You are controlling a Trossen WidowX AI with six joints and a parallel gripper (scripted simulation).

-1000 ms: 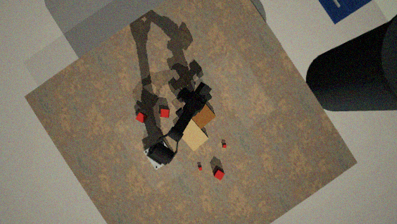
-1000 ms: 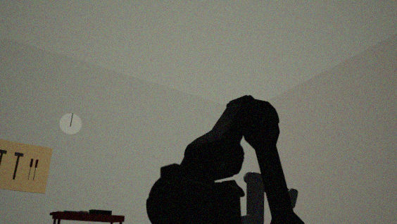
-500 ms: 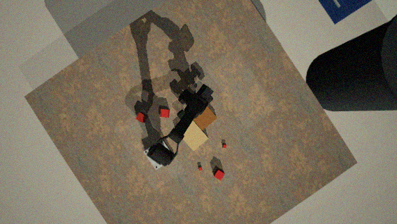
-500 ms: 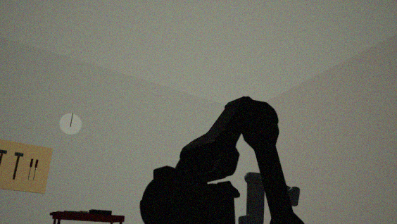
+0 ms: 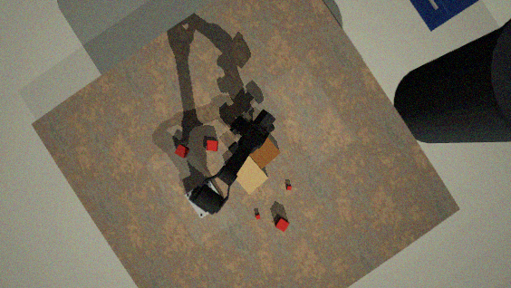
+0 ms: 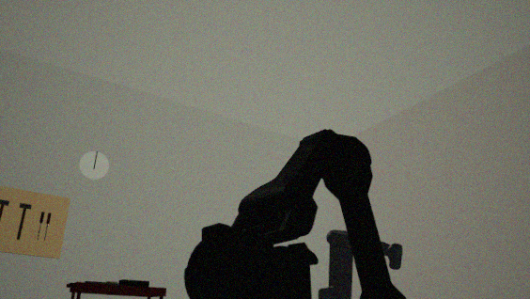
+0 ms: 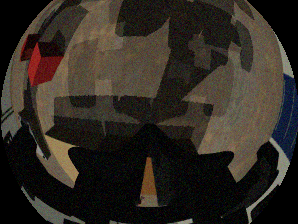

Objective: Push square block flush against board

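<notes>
Right now my gripper tip is 70 mm to the left of the orange square block, 10 mm below it and 10 mm short of it. The rest, counted from my gripper tip: tan board 110 mm to the right, 90 mm behind, 10 mm above.
</notes>
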